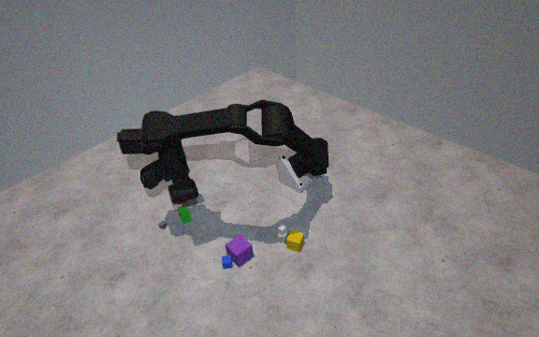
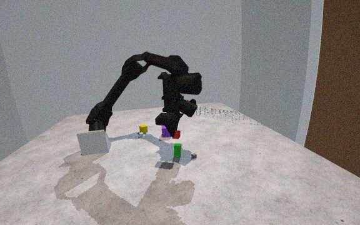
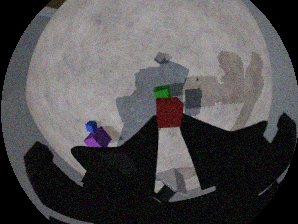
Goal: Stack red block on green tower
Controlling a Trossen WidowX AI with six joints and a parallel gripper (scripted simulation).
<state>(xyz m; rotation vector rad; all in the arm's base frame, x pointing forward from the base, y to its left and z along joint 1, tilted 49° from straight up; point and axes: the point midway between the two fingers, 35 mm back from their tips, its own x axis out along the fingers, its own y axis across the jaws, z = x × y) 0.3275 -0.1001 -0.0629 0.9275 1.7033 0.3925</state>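
The small grey block lies 70 mm ahead of my gripper tip, 30 mm to the right of it and 80 mm below it. The rest, counted from my gripper tip: purple block 10 mm behind, 190 mm to the left, 60 mm below; then blue block 20 mm ahead, 190 mm to the left, 70 mm below; then red block 10 mm ahead.
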